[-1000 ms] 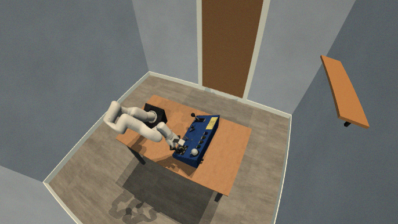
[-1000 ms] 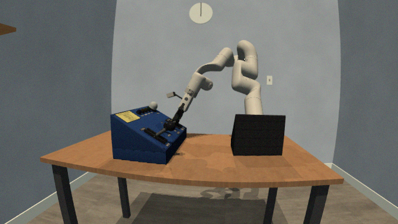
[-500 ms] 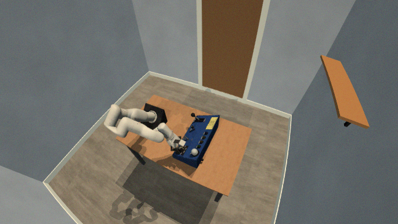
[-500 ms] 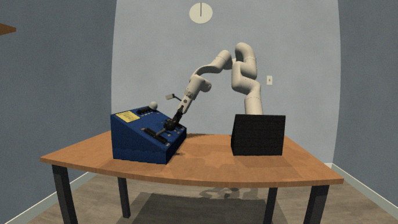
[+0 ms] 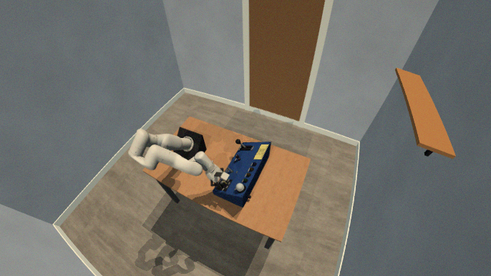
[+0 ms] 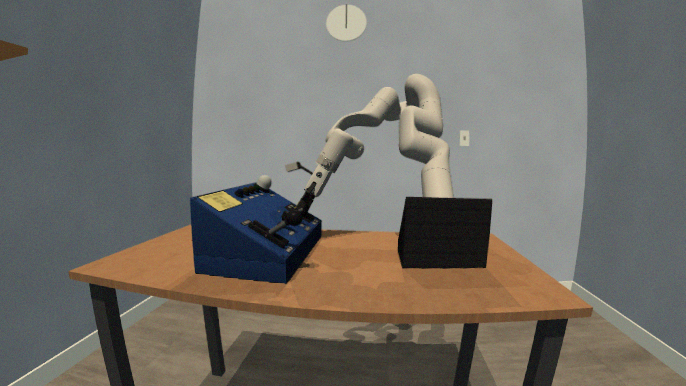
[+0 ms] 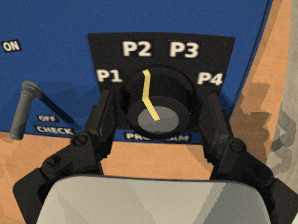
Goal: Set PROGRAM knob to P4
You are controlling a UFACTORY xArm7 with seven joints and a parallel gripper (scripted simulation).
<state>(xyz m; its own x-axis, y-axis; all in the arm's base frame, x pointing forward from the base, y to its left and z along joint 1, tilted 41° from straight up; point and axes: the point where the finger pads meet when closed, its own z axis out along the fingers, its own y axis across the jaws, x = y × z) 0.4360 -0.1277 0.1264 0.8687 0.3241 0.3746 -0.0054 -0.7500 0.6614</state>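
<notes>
Right now my hand is 12 cm to the right of the check toggle and 1 cm above it. The rest, counted from my hand: mode knob 24 cm to the left; then black lever 2 cm behind, 36 cm to the left; then blue console 4 cm ahead, 18 cm to the left, 3 cm below.
</notes>
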